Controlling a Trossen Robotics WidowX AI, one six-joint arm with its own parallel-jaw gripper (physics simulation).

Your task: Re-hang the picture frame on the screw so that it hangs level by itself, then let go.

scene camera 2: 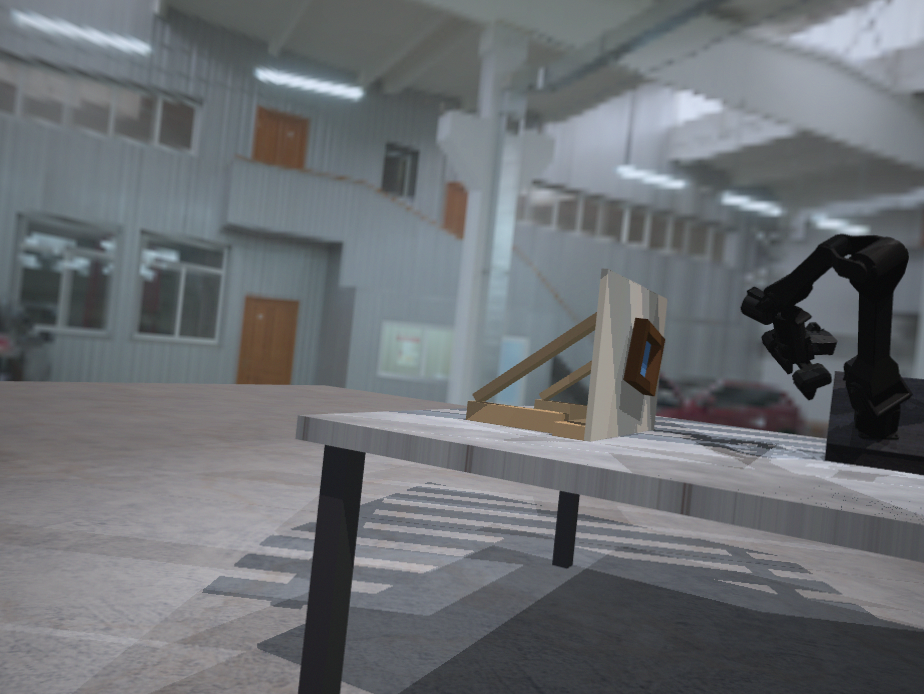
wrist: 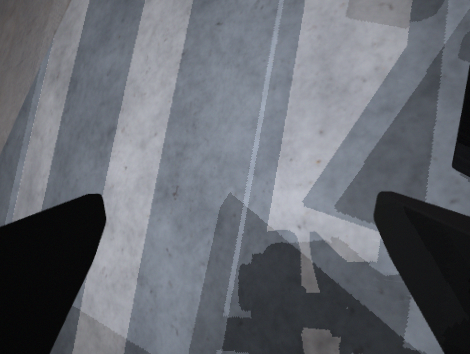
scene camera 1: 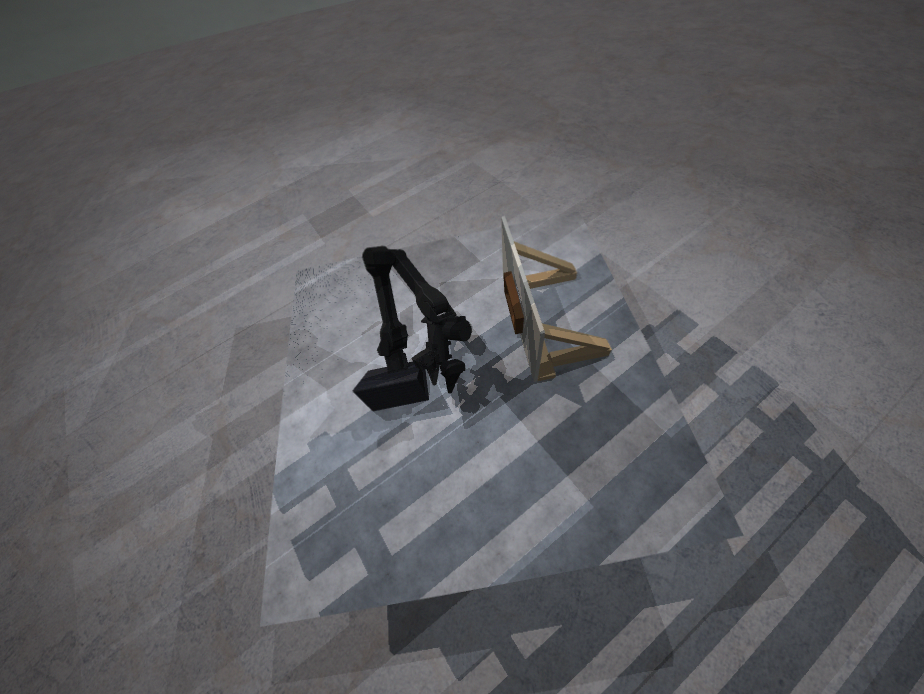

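Where they show: gripper, fingertip midpoint: point(wrist: 241, 206) point(scene camera 1: 442, 389); arm's base at its link origin: point(scene camera 2: 876, 425) point(scene camera 1: 397, 368).
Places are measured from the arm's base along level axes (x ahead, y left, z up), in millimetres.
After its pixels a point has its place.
The brown picture frame point(scene camera 1: 513, 302) @(y 24, x 416, z 140 mm) point(scene camera 2: 634, 358) @(y 146, x 438, z 80 mm) is against the front face of the upright pale board point(scene camera 1: 533, 347) @(y -119, x 427, z 90 mm) point(scene camera 2: 607, 373) @(y 246, x 468, z 46 mm), off the table. In scene camera 2 it looks tilted, with its right side lower. The screw and the contact behind the frame are hidden. My gripper point(scene camera 1: 442, 384) @(y -147, x 129, z 60 mm) point(scene camera 2: 799, 383) @(y -147, x 129, z 60 mm) point(wrist: 241, 206) @(y -147, x 129, z 60 mm) is open and empty. It points down above the table close to the arm's base, well away from the frame and lower than it in scene camera 2. The picture frame does not show in the wrist view.
Wooden braces point(scene camera 1: 575, 345) @(y -135, x 560, z 56 mm) point(scene camera 2: 522, 415) @(y 247, x 620, z -51 mm) support the board from behind. The arm's black base point(scene camera 1: 392, 388) @(y -99, x -16, z 66 mm) point(scene camera 2: 866, 433) @(y 19, x 18, z -16 mm) stands on the table point(scene camera 2: 463, 454) @(y 587, x 600, z -91 mm) facing the board. Shadow stripes cross the tabletop. A black part point(wrist: 462, 125) @(y -107, x 69, z 12 mm) shows at the wrist view's right edge.
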